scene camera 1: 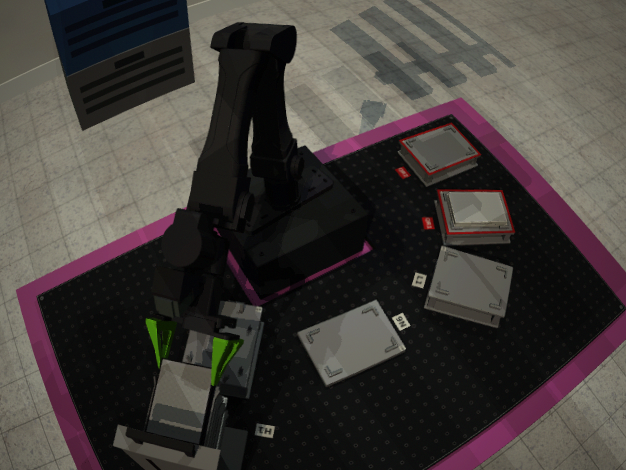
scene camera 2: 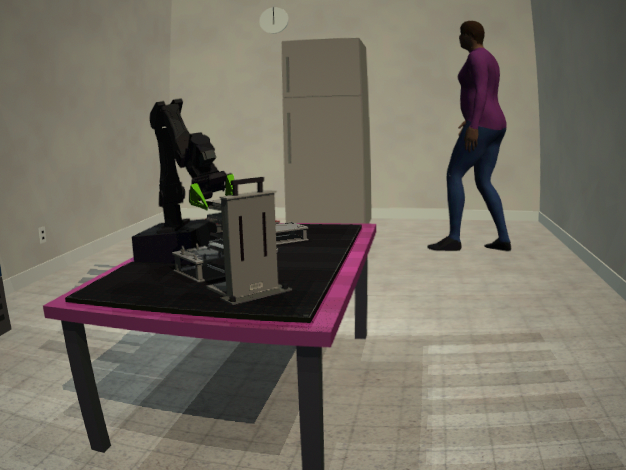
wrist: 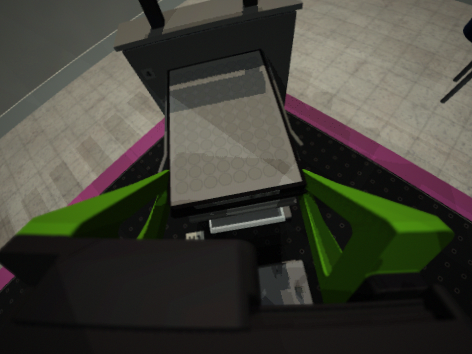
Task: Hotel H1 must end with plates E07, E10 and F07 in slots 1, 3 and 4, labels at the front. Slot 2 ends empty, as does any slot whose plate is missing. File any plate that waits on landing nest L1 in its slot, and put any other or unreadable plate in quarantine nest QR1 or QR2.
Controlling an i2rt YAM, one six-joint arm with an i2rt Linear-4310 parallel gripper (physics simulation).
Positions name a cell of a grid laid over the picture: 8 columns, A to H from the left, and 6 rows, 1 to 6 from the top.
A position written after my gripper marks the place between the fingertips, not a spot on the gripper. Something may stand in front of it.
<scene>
My gripper shows in scene camera 1 (C5), in scene camera 2 (C3) and in the wrist view (D4).
</scene>
